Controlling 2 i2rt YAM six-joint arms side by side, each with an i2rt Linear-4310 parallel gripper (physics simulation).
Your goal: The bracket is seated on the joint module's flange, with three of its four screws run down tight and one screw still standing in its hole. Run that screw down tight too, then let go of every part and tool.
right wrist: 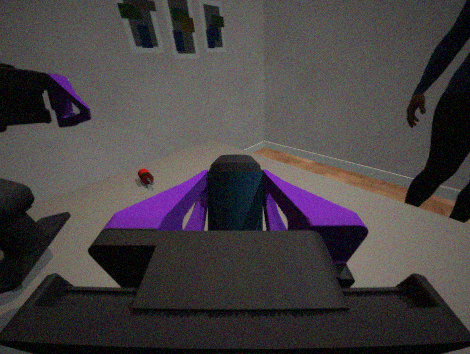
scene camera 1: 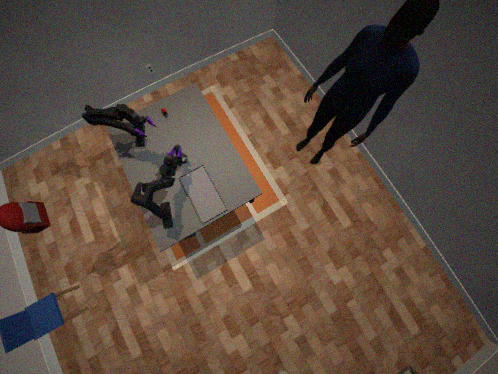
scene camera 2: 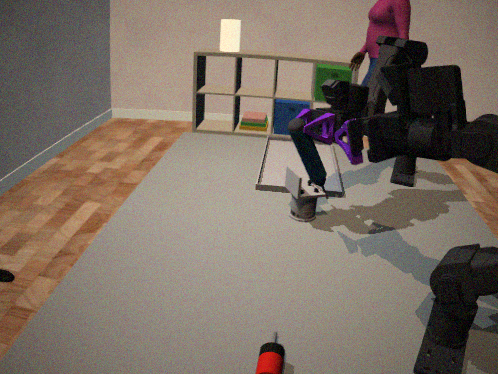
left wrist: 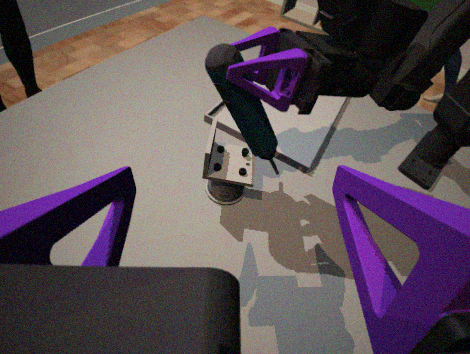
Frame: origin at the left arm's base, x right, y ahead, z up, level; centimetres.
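Seen in the pictures: left gripper, fingertip midpoint: (right wrist: 38, 116) (scene camera 1: 151, 131) (scene camera 2: 358, 131) (left wrist: 234, 177); right gripper, fingertip midpoint: (right wrist: 235, 176) (scene camera 1: 177, 147) (scene camera 2: 296, 128) (left wrist: 221, 64); left arm's base, link origin: (right wrist: 32, 247) (scene camera 2: 444, 338); right arm's base, link origin: (scene camera 1: 166, 214) (scene camera 2: 403, 173) (left wrist: 427, 158).
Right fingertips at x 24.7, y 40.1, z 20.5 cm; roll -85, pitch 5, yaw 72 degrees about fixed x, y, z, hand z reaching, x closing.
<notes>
Pixels of each thing's top centre, then the offset from my right fingertips to it.
- round joint module, top centre: (left wrist: 230, 162) (scene camera 2: 305, 189) dy -2.7, dx +2.0, dz -14.2 cm
- upper right screw, top centre: (left wrist: 245, 149) dy -2.6, dx +4.5, dz -12.8 cm
- black tool, top centre: (scene camera 2: 272, 346) (right wrist: 145, 173) (scene camera 1: 164, 112) dy -17.7, dx -42.3, dz -17.1 cm
The grey bracket (scene camera 2: 294, 184) (left wrist: 231, 172) sits on the round joint module (scene camera 2: 303, 207) (left wrist: 225, 192). Four dark screw heads show on its plate in the left wrist view; the upper right screw (left wrist: 245, 151) seems to stand slightly higher. My right gripper (scene camera 1: 175, 151) (scene camera 2: 312, 125) (left wrist: 221, 64) (right wrist: 235, 176) is shut on the teal screwdriver (scene camera 2: 308, 157) (left wrist: 247, 117) (right wrist: 235, 200), holding it tilted. Its bit appears just right of the plate in the left wrist view, apart from the screws. My left gripper (scene camera 1: 145, 127) (left wrist: 234, 177) is open and empty, back from the bracket.
A shallow tray (scene camera 2: 272, 189) (left wrist: 294, 163) lies behind the bracket in scene camera 2. A red and black tool (scene camera 1: 164, 112) (scene camera 2: 270, 357) (right wrist: 145, 176) lies on the table, at the near edge of scene camera 2. My two arms are close together in that view.
</notes>
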